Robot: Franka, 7 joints.
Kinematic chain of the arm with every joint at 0, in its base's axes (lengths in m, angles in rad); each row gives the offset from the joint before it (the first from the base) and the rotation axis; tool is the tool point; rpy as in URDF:
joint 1: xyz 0 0 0.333 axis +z
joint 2: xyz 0 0 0 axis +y
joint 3: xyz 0 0 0.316 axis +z
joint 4: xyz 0.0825 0 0 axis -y
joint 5: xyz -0.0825 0 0.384 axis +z
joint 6: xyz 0 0 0 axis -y
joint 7: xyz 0.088 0 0 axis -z
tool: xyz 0 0 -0.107 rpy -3.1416 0 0
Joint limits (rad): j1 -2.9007..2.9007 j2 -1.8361..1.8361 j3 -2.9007..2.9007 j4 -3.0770..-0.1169 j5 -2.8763..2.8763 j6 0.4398..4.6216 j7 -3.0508..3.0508
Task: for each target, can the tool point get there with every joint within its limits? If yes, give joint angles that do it. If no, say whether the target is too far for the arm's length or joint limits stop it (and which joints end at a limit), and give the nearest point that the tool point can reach.
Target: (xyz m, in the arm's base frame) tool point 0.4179 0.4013 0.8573
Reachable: yes | joints -0.1637 0.1782 1.1932 -1.1653 -1.3099 1.9897 2.2444
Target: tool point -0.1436 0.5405 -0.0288
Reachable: yes | joints 1.7662 1.4363 -0.2303 -1.3517 -1.3539 4.1669 0.3205
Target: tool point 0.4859 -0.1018 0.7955
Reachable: yes | joints -1.8622 0.8041 2.2098 -1.8290 0.1470 2.6624 -1.2174
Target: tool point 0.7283 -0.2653 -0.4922
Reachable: no: too far | nearest point 0.5637 -0.2053 -0.2561 | short by 0.294 m
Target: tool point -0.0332 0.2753 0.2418
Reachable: yes | joints 0.4026 -0.4292 1.3117 -2.6943 0.3419 1.5334 2.4286
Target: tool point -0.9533 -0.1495 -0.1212
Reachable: no: too far | nearest point -0.7668 -0.1203 -0.0324 | short by 0.209 m
